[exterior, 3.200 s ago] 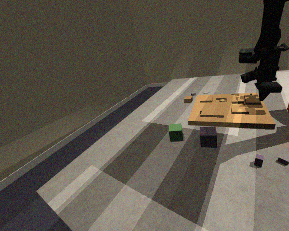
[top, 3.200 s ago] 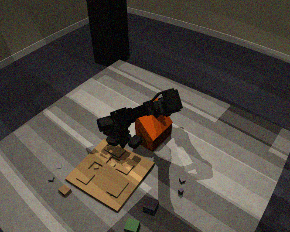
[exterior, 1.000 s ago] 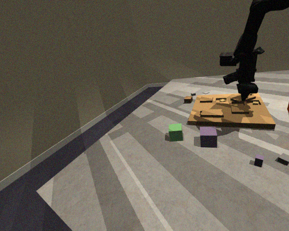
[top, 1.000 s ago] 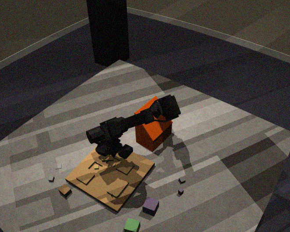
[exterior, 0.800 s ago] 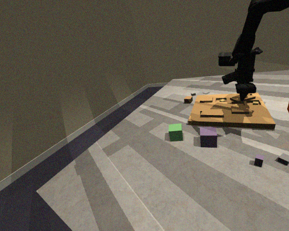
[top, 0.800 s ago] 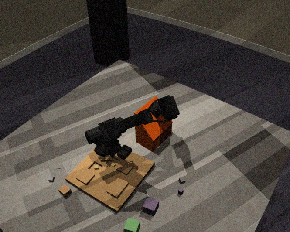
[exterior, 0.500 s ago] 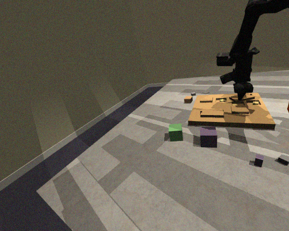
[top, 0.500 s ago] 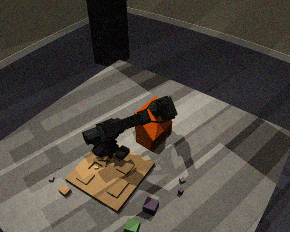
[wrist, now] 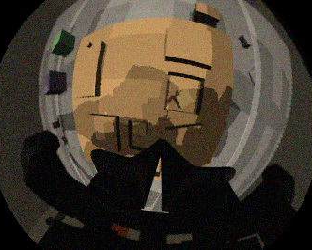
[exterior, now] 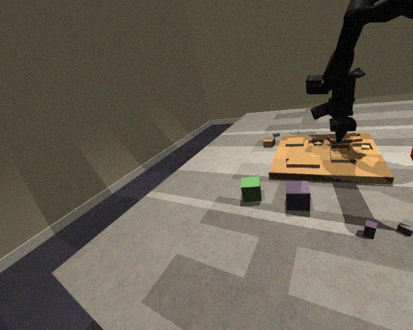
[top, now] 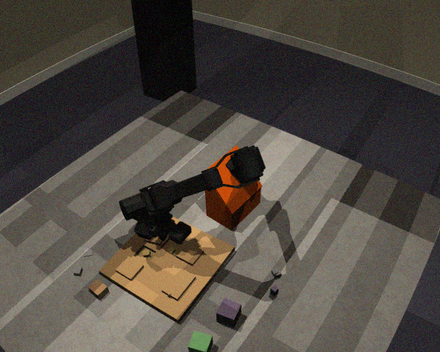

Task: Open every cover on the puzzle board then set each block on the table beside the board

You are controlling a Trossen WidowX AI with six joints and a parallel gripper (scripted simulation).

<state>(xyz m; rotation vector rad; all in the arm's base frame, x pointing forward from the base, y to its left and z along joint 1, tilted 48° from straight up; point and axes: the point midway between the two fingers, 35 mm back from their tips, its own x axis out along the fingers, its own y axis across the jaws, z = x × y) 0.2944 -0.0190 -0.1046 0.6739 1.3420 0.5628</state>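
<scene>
Now: gripper tip 50 mm short of the tan puzzle board, 40 mm to the right of it and 10 mm above it. Round my gripper tip: brown cube 240 mm ahead, 60 mm to the right, 20 mm below; then green cube 220 mm ahead, 290 mm to the left, 10 mm below; then purple cube 100 mm ahead, 300 mm to the left, 10 mm below.
</scene>
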